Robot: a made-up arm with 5 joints. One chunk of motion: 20 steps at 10 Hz.
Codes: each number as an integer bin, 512 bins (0 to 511) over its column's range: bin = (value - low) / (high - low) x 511, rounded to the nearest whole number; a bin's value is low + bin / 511 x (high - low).
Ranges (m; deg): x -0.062..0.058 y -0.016..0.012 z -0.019..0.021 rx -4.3..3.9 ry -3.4..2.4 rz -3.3..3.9
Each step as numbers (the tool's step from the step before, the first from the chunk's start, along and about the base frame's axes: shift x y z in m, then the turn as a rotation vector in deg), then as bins.
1 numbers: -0.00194 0.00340 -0.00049 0.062 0.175 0.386
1 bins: 256 354 236 272 315 262
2 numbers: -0.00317 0.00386 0.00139 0.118 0.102 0.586
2 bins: 251 362 260 275 309 276
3 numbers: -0.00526 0.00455 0.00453 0.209 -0.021 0.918
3 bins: 242 375 301 281 298 299
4 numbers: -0.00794 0.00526 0.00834 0.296 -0.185 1.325
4 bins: 230 388 349 286 283 328
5 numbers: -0.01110 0.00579 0.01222 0.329 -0.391 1.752
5 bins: 217 398 399 288 265 359
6 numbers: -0.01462 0.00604 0.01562 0.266 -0.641 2.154
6 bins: 202 402 442 285 243 387
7 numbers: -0.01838 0.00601 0.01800 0.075 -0.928 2.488
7 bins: 186 402 473 273 218 411
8 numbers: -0.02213 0.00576 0.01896 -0.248 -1.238 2.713
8 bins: 170 397 485 253 190 427
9 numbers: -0.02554 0.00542 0.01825 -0.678 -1.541 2.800
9 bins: 155 391 476 226 164 433
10 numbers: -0.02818 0.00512 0.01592 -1.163 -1.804 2.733
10 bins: 144 385 446 195 141 428
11 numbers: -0.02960 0.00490 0.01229 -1.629 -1.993 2.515
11 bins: 138 381 400 166 124 413
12 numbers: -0.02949 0.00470 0.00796 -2.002 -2.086 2.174
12 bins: 138 378 344 143 116 389
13 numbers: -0.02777 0.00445 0.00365 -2.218 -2.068 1.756
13 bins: 146 373 289 130 117 359
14 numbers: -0.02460 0.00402 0.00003 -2.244 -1.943 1.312
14 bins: 159 365 243 128 128 327
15 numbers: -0.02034 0.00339 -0.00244 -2.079 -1.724 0.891
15 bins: 177 354 212 138 148 297
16 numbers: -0.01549 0.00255 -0.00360 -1.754 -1.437 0.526
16 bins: 198 339 197 159 173 272
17 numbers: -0.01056 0.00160 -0.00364 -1.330 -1.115 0.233
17 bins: 219 321 196 185 201 251
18 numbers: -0.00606 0.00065 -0.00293 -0.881 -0.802 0.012
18 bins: 238 304 205 213 229 235
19 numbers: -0.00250 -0.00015 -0.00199 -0.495 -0.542 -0.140
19 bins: 253 289 217 237 252 224
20 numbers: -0.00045 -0.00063 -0.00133 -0.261 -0.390 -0.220
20 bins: 262 281 226 252 265 219
